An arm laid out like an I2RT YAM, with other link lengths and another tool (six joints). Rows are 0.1 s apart.
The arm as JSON. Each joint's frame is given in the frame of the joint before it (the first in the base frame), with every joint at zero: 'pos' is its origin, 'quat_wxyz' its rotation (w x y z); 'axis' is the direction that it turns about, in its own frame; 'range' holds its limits. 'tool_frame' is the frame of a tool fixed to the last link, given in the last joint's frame.
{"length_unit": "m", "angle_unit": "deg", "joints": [
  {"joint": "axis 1", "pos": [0.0, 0.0, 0.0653], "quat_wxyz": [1.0, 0.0, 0.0, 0.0], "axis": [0.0, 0.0, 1.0], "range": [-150.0, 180.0]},
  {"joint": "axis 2", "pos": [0.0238, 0.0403, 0.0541], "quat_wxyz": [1.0, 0.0, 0.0, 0.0], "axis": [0.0, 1.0, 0.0], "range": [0.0, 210.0]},
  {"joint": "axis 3", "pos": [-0.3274, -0.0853, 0.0], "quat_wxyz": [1.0, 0.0, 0.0, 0.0], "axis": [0.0, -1.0, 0.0], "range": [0.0, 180.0]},
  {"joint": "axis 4", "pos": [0.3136, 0.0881, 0.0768], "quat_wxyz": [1.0, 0.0, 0.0, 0.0], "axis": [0.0, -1.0, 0.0], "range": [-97.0, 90.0]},
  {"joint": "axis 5", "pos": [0.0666, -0.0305, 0.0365], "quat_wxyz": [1.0, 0.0, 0.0, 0.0], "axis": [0.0, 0.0, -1.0], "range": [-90.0, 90.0]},
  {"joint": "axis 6", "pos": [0.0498, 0.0, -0.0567], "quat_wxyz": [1.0, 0.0, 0.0, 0.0], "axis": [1.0, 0.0, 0.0], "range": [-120.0, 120.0]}
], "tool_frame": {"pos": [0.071, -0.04, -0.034], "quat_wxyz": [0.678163, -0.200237, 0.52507, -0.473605]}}
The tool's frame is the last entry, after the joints.
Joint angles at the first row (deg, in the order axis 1, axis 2, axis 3, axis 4, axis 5, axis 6):
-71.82 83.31 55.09 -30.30 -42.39 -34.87
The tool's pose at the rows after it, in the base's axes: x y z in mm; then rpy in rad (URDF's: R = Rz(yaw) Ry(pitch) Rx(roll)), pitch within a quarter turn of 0, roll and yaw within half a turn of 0:
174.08, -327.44, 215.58, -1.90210, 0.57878, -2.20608
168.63, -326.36, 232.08, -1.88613, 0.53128, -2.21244
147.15, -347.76, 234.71, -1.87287, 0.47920, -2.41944
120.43, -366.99, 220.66, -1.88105, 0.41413, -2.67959
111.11, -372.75, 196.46, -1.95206, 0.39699, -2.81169
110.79, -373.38, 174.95, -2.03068, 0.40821, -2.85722
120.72, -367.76, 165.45, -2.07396, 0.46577, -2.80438
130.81, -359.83, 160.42, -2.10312, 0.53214, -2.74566
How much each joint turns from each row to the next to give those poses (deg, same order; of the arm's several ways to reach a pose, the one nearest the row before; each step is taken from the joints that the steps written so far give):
-0.18 -3.12 1.57 -4.98 -4.23 -4.31
-0.13 -2.16 0.93 -1.23 1.87 -0.48
-1.43 -1.38 -1.42 8.34 8.35 9.53
-0.70 0.39 -2.72 8.26 12.39 8.68
0.06 2.98 -0.87 1.52 5.29 3.46
-0.07 3.08 -0.01 -0.77 0.14 0.97
0.00 1.22 0.08 -1.66 -5.06 -1.24
0.00 0.57 0.00 -1.83 -5.41 -1.33

